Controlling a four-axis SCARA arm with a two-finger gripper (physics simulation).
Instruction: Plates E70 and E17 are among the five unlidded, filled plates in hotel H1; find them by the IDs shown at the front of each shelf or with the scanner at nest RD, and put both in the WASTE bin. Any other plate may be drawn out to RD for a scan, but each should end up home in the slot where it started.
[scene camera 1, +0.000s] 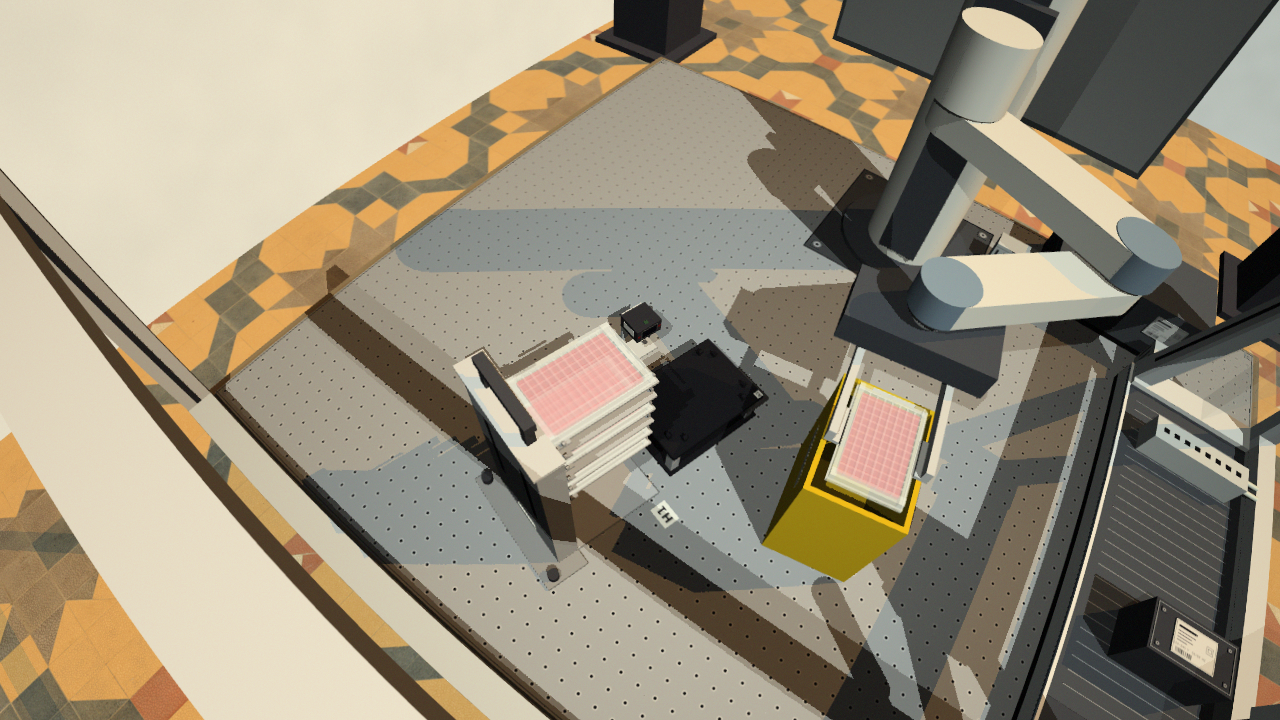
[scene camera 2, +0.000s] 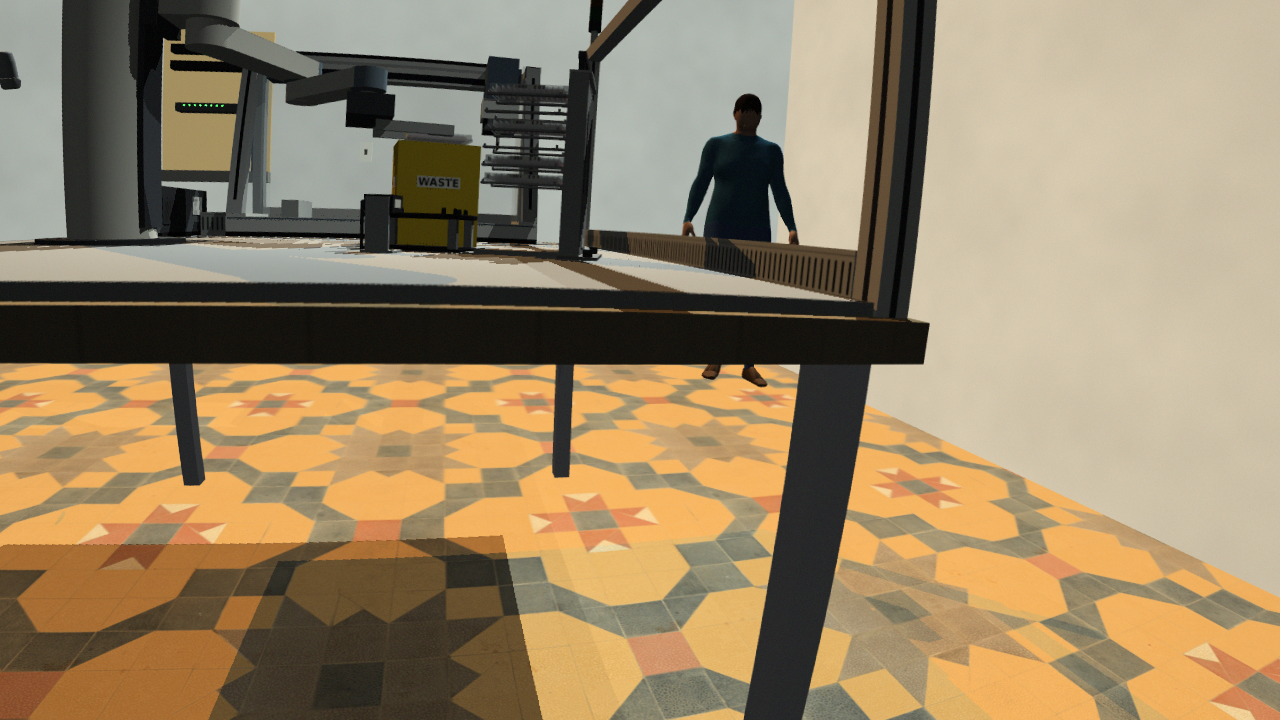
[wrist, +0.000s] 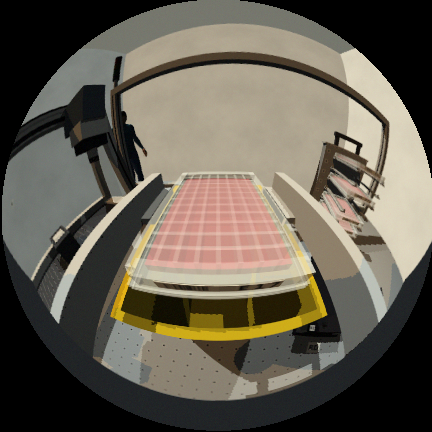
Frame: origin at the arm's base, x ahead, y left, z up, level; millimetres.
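Seen in the pictures: gripper, between the fingertips: (scene camera 1: 878, 457) (scene camera 2: 449, 134) (wrist: 217, 180); arm's base, origin of its link: (scene camera 1: 901, 244).
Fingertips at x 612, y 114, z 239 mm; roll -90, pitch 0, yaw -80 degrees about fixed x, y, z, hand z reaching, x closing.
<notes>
Offsets run from my fingertips to a thing's top centre. "spot": to the spot under its first point. Level surfaces: height alone.
My gripper (scene camera 1: 881, 440) (scene camera 2: 417, 129) (wrist: 217, 180) is shut on a clear plate with pink wells @(3 mm down, 23 mm back, 4 mm right) (scene camera 1: 875, 456) (scene camera 2: 460, 138) (wrist: 217, 230). The plate looks level, at the open top of the yellow WASTE bin @(26 mm down, 25 mm back, 4 mm right) (scene camera 1: 836, 541) (scene camera 2: 438, 210) (wrist: 215, 334); its ID cannot be read. The bin's dark inside shows past the plate's near edge in the wrist view. Hotel H1 (scene camera 1: 553, 461) (scene camera 2: 577, 161) (wrist: 320, 172) holds several stacked plates, a pink-filled one on top; their IDs cannot be read. Nest RD @(156 mm down, 37 mm back, 236 mm right) (scene camera 1: 707, 402) (scene camera 2: 377, 223) (wrist: 317, 322) is a black stand between hotel and bin; no plate shows on it.
A small black box @(143 mm down, 88 mm back, 363 mm right) (scene camera 1: 641, 320) stands behind the hotel, near the nest. The arm's column (scene camera 1: 930, 188) (scene camera 2: 100, 134) rises at the back of the perforated table @(226 mm down) (scene camera 1: 572, 170). A railing @(spot: 199 mm down, 391 mm ahead, 648 mm right) (scene camera 2: 778, 259) runs along a table edge. A person (scene camera 2: 744, 183) (wrist: 131, 145) stands beyond the table.
</notes>
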